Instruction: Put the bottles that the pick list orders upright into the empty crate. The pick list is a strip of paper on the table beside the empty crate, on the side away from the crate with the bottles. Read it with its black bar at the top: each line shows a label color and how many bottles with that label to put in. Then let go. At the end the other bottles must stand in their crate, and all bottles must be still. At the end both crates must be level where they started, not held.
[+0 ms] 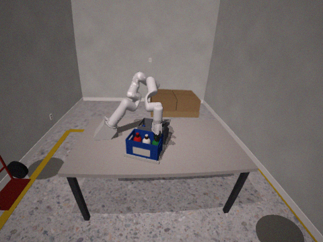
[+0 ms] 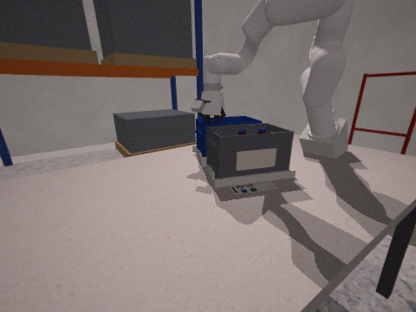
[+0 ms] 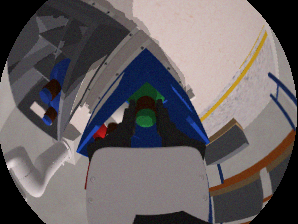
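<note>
My gripper is now 7 cm above the green-label bottle. Also, from my hand: blue crate (10 cm behind, 7 cm below); then red-capped bottle (16 cm behind, 7 cm to the left, 7 cm below); then white-capped bottle (8 cm behind, 4 cm to the left, 7 cm below).
</note>
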